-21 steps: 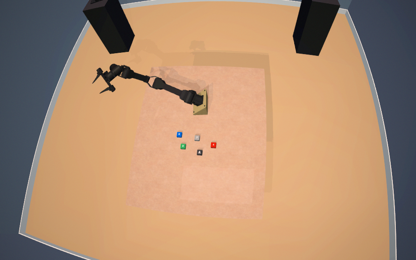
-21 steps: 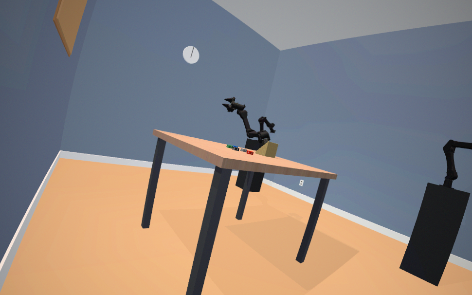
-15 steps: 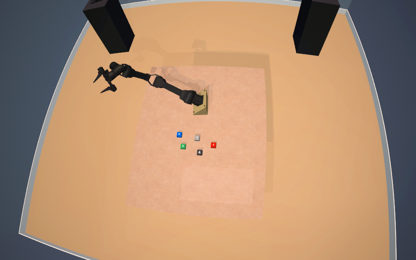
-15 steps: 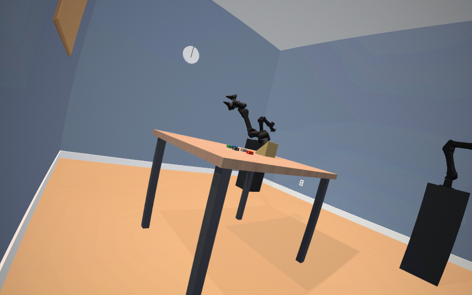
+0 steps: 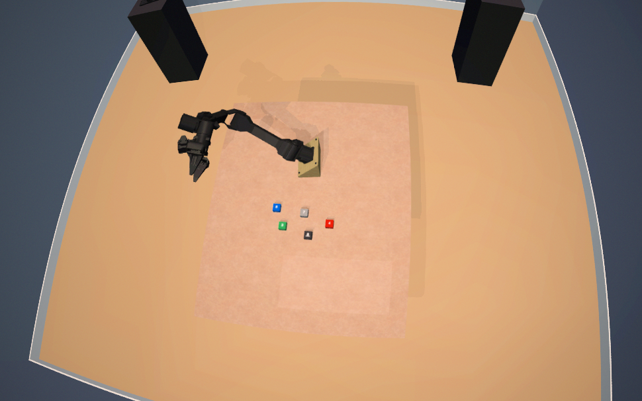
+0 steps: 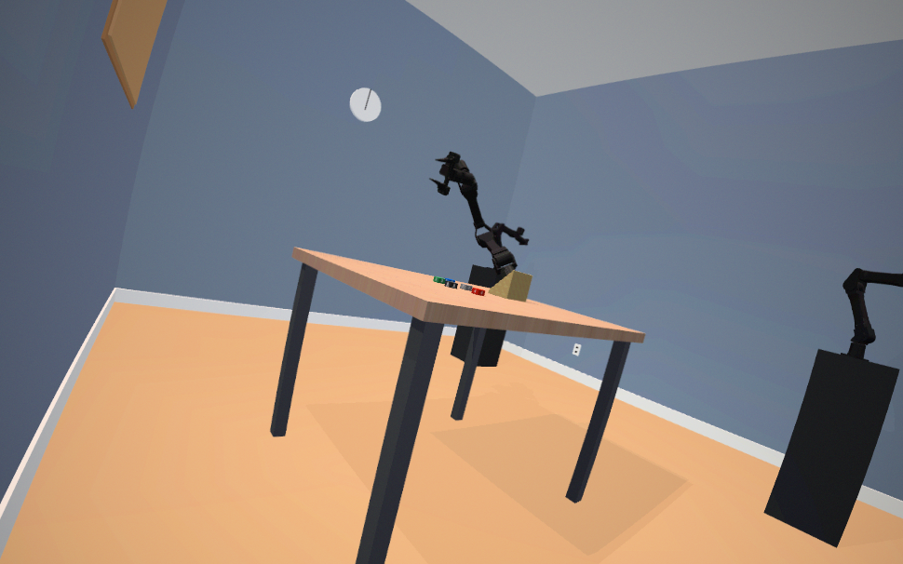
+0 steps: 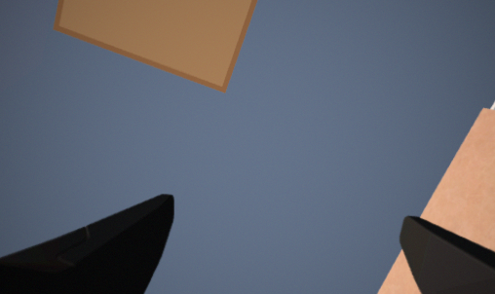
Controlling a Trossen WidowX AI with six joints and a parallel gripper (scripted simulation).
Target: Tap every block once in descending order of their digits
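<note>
The blue block lies 440 mm below my gripper tip, 200 mm to the left of it and 70 mm behind it. From my gripper tip the other things lie so: grey block: 440 mm below, 320 mm to the left, 50 mm behind; black block: 440 mm below, 350 mm to the left, 40 mm ahead; green block: 440 mm below, 240 mm to the left, 10 mm ahead.
</note>
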